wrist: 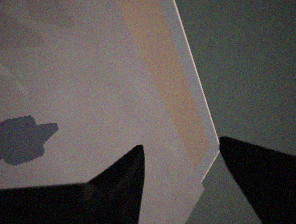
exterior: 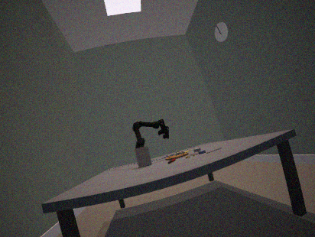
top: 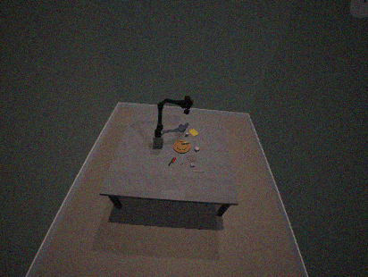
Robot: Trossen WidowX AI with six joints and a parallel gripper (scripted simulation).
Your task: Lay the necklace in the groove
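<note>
Right now the yellow object is 22 cm to the right of my gripper tip, 20 cm below it and 10 cm ahead of it. From my gripper tip the other things lie so: red tool 71 cm to the right, 20 cm below, 9 cm behind; bluish piece 73 cm to the right, 20 cm below, 13 cm ahead; grey flat piece 64 cm to the right, 20 cm below, 12 cm ahead.
</note>
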